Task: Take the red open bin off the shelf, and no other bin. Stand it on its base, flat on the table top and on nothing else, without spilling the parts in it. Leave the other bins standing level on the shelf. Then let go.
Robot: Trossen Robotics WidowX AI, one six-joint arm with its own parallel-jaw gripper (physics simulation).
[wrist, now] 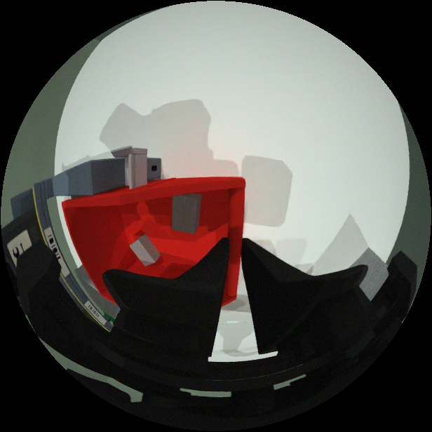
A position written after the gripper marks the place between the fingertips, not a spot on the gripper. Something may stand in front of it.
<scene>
In view: the gripper (234, 243), a red open bin (102, 226) and a part (185, 207).
</scene>
